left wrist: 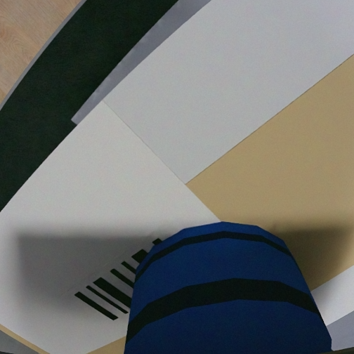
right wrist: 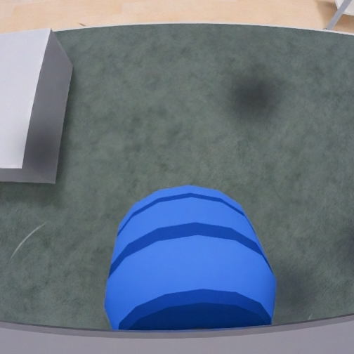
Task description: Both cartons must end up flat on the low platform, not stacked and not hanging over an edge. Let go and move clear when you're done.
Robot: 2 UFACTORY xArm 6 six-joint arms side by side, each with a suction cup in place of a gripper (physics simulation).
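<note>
A carton fills most of the left wrist view. Its face is white with a broad tan band, a white label and a black barcode. My left suction cup is shut on this face and hides part of it. The grey low platform shows past the carton's edges in the left wrist view and stands at the left in the right wrist view. Whether the carton touches it is hidden. My right suction cup is open, with no carton on it, to the right of the platform. I cannot make out a second carton.
The dark green table top lies around the platform. Its curved far edge and the wooden floor show beyond. A pale grey edge crosses the bottom of the right wrist view. Part of a light stand shows at its top right corner.
</note>
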